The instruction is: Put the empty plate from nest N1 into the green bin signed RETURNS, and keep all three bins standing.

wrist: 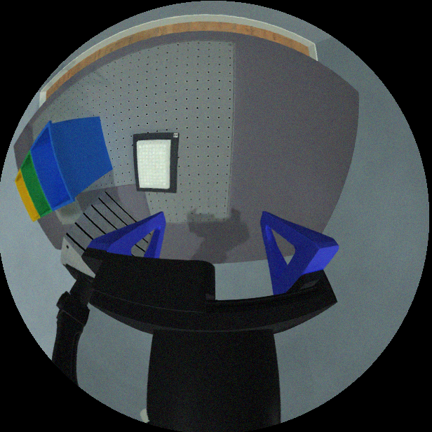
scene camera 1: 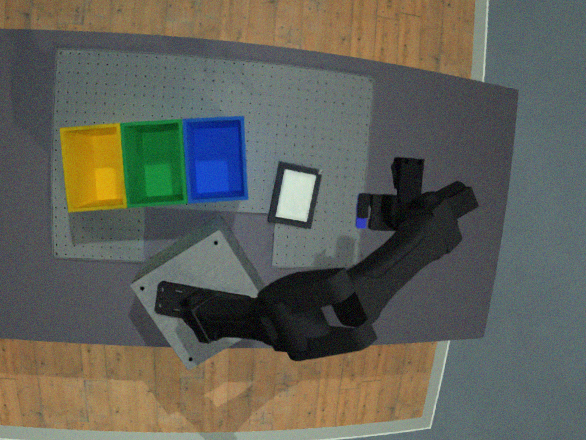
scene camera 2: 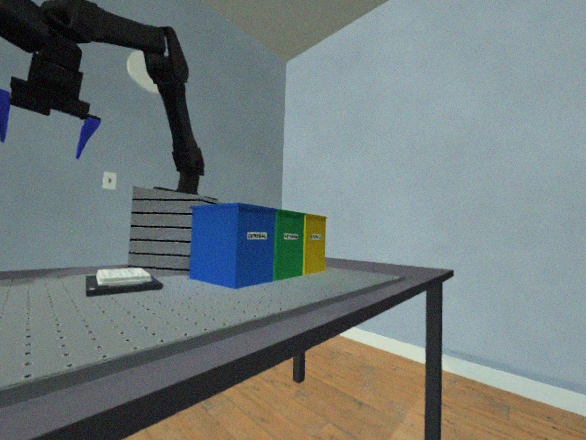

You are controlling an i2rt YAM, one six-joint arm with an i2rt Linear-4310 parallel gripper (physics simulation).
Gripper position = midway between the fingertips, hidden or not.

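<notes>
Blue bin (scene camera 2: 232, 245), also in the wrist view (wrist: 69, 155) and scene camera 1 (scene camera 1: 215, 156). Yellow bin (scene camera 1: 92, 156), again in scene camera 2 (scene camera 2: 314, 225). Green bin (scene camera 1: 153, 151), likewise in scene camera 2 (scene camera 2: 289, 225). White plate (scene camera 1: 296, 191). Dark nest (scene camera 1: 278, 181). The gripper (scene camera 2: 42, 150), visible.
</notes>
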